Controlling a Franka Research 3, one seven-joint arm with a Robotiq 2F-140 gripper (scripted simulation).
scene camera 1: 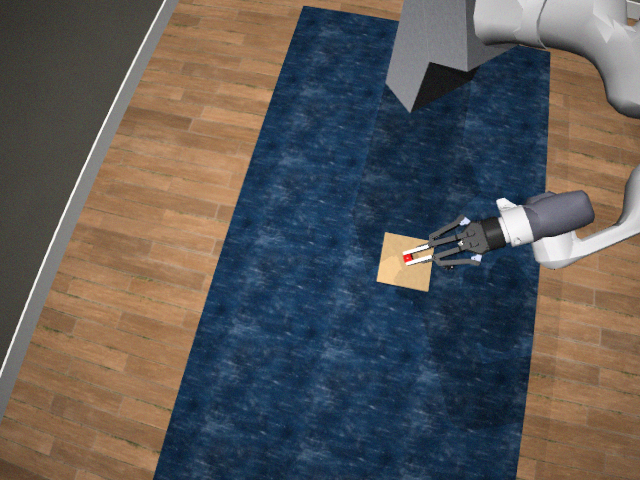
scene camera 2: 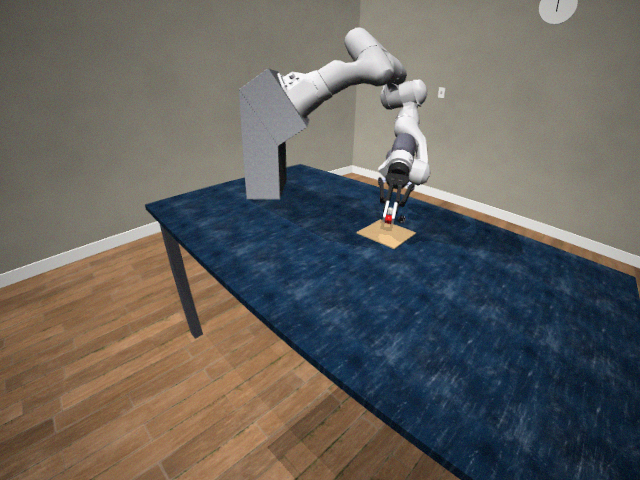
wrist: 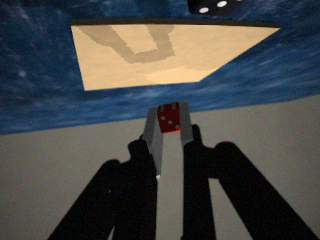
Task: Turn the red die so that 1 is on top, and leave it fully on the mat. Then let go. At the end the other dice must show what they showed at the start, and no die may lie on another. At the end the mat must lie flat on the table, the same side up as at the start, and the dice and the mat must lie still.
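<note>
Tan mat point(scene camera 1: 393, 270) point(scene camera 2: 390, 235) point(wrist: 112, 52). My gripper point(scene camera 2: 388, 220) point(wrist: 171, 118).
</note>
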